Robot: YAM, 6 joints.
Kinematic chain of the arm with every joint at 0, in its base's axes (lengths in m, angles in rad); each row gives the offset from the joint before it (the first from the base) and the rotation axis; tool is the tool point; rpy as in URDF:
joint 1: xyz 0 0 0.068 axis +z
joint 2: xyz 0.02 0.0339 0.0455 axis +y
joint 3: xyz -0.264 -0.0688 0 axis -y
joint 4: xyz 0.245 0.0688 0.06 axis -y
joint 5: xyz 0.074 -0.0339 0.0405 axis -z
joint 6: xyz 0.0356 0 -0.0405 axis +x
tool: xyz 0 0 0 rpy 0 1.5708 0
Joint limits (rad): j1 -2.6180..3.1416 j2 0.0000..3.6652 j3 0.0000..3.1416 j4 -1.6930..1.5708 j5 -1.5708..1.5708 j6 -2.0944..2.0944
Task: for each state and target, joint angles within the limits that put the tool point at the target. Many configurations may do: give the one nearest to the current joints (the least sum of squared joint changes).
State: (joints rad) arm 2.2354 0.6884 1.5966 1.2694 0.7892 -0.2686
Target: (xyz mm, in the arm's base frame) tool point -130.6 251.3 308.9
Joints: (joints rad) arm 2.1431 1.3391 0.6959 1.0345 0.8317 -0.2686
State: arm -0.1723 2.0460 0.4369 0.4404 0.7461 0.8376
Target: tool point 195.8 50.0 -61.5
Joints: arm 0.3538 2.3992 0.4953 0.4292 0.6284 0.8376
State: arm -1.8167 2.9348 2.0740 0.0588 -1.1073 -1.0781
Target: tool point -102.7 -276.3 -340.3
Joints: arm -2.0306 3.5812 1.9227 0.0440 -1.0334 -1.0781
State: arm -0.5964 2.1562 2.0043 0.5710 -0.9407 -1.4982
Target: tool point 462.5 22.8 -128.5
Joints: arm -0.0126 2.9460 1.6355 0.4518 -0.9350 -1.4982
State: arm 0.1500 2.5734 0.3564 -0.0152 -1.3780 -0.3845
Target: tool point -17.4 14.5 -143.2
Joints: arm 0.4394 3.3347 0.6121 0.1046 -0.6145 -0.3845
